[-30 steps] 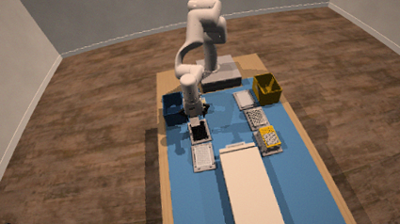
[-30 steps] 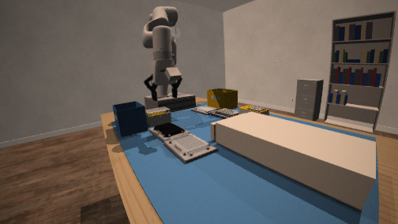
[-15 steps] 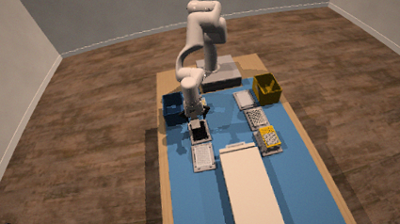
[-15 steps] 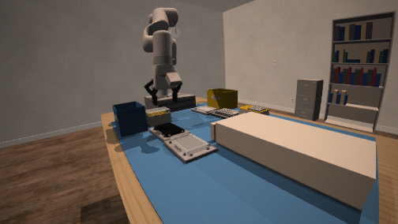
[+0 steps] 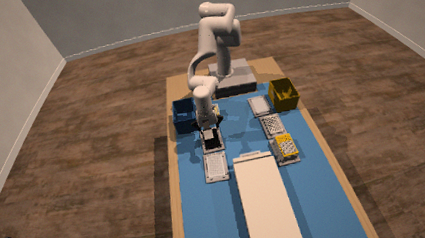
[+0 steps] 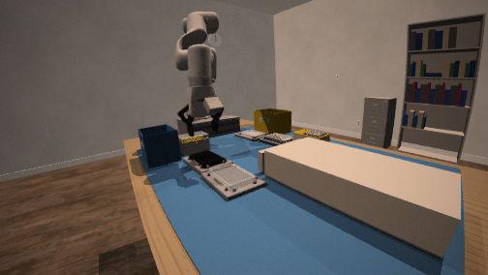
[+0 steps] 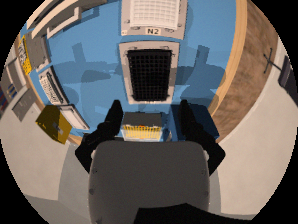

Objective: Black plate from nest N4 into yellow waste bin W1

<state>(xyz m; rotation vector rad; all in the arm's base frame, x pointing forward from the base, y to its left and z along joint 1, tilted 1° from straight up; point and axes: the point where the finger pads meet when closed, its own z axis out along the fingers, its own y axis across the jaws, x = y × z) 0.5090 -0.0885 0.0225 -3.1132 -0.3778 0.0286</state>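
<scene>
Now: hand 10 cm above the black plate. The rest, counted from my hand: grey nest 11 cm below; then white plate 17 cm ahead, 3 cm to the left, 10 cm below; then blue bin 15 cm behind, 16 cm to the right, 8 cm below.
</scene>
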